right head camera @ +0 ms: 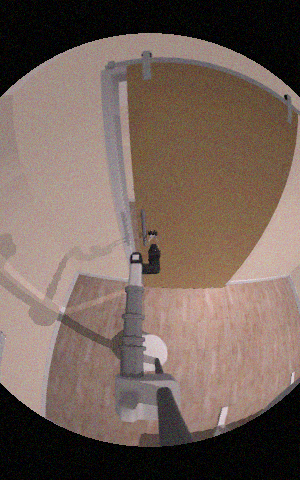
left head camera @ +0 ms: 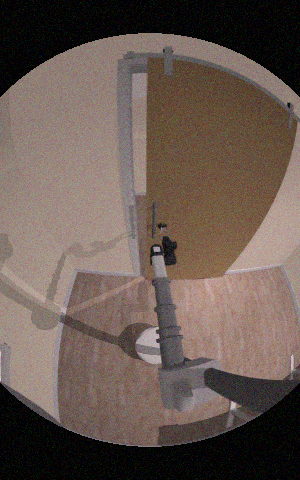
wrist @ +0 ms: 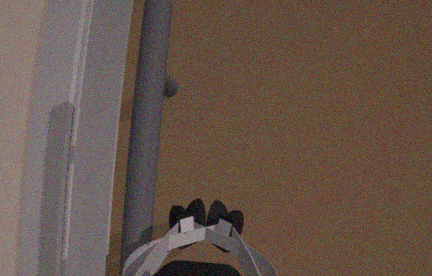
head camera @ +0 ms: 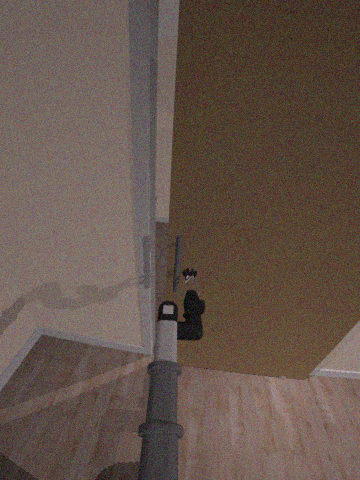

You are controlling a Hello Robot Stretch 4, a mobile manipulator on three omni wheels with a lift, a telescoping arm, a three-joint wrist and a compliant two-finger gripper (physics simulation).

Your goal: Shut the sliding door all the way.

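Where they show: gripper, fingertip midpoint: (right head camera: 152, 230) (left head camera: 161, 223) (wrist: 206, 215) (head camera: 189, 269); robot's base at its link origin: (right head camera: 146, 351) (left head camera: 155, 344).
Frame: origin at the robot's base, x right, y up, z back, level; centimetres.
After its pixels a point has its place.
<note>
The brown sliding door (head camera: 260, 175) @[y 138.2, x 29.4, z -79.1 cm] (left head camera: 220, 150) @[y 148.5, x 39.4, z -78.0 cm] (right head camera: 210, 150) @[y 149.4, x 39.7, z -78.0 cm] (wrist: 300, 125) @[y 103.5, x 17.4, z -80.5 cm] stands partly open. A narrow gap shows between its left edge and the grey door frame (head camera: 141, 175) @[y 132.7, x -13.8, z -88.4 cm] (left head camera: 124, 110) @[y 167.1, x -12.9, z -88.3 cm] (right head camera: 110, 110) @[y 173.1, x -12.0, z -88.2 cm] (wrist: 97, 150) @[y 98.8, x -10.1, z -95.7 cm] in the head views. The door's upright grey bar handle (head camera: 177, 262) @[y 100.8, x 2.6, z -75.2 cm] (left head camera: 154, 220) @[y 99.6, x 3.1, z -75.3 cm] (right head camera: 143, 226) @[y 100.8, x 2.9, z -75.2 cm] (wrist: 146, 125) @[y 101.9, x 3.1, z -75.2 cm] is near that edge. My gripper (head camera: 189, 274) @[y 94.2, x 8.6, z -78.7 cm] (left head camera: 162, 226) @[y 94.2, x 8.6, z -78.7 cm] (right head camera: 152, 233) @[y 94.2, x 8.6, z -78.7 cm] (wrist: 206, 215) @[y 94.2, x 8.6, z -78.7 cm] is shut and empty, to the right of the handle's lower part, in front of the door. Whether a finger touches the handle or the door, I cannot tell.
My arm (head camera: 164, 400) @[y 105.6, x 0.4, z -24.5 cm] (left head camera: 167, 310) @[y 105.9, x 0.5, z -18.4 cm] (right head camera: 133, 320) @[y 105.9, x 0.7, z -18.0 cm] reaches forward over the wooden floor (head camera: 250, 425) @[y -2.7, x 55.3, z -44.8 cm] (left head camera: 100, 370) @[y -2.8, x -62.4, z 33.7 cm] (right head camera: 225, 340) @[y -2.8, x 91.4, z 2.0 cm]. A beige wall (head camera: 65, 150) @[y 140.0, x -45.5, z -93.3 cm] (left head camera: 60, 175) @[y 132.5, x -62.0, z -95.1 cm] (right head camera: 55, 175) @[y 139.5, x -62.9, z -95.2 cm] is to the left. A white round thing (left head camera: 147, 345) @[y 18.7, x -8.3, z -0.5 cm] (right head camera: 157, 350) @[y 18.7, x 11.1, z -1.8 cm] shows beside and under the arm.
</note>
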